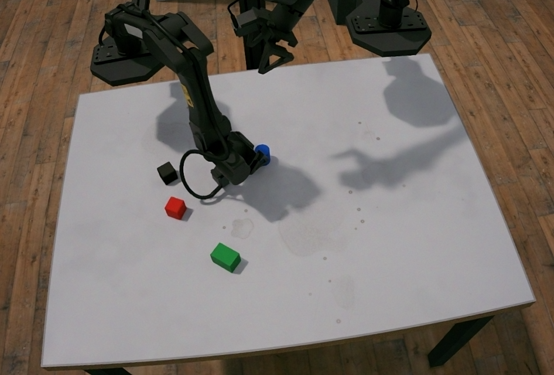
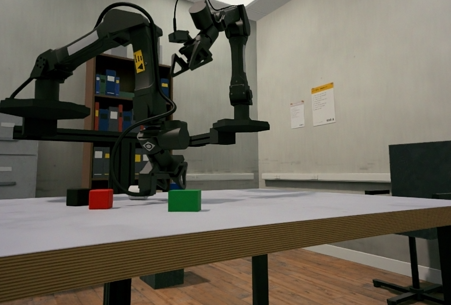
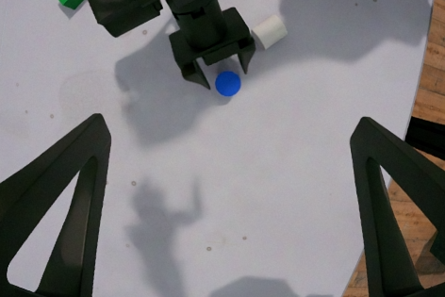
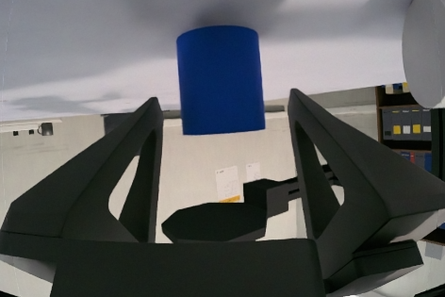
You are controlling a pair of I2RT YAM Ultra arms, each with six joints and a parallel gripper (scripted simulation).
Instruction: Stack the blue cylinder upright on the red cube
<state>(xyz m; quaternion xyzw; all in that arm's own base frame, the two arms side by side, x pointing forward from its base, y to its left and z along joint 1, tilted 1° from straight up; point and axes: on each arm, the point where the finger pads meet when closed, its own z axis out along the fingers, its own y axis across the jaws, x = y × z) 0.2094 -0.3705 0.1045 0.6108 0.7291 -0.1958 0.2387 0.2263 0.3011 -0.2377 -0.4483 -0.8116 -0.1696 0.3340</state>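
My right hand is 1 cm past the blue cylinder, 1 cm to the right of it and 1 cm above it. Also, from my right hand: red cube 13 cm ahead, 23 cm to the right, 2 cm below; white cylinder 6 cm behind, 9 cm to the right, 2 cm below; black cube 2 cm ahead, 25 cm to the right, 2 cm below.
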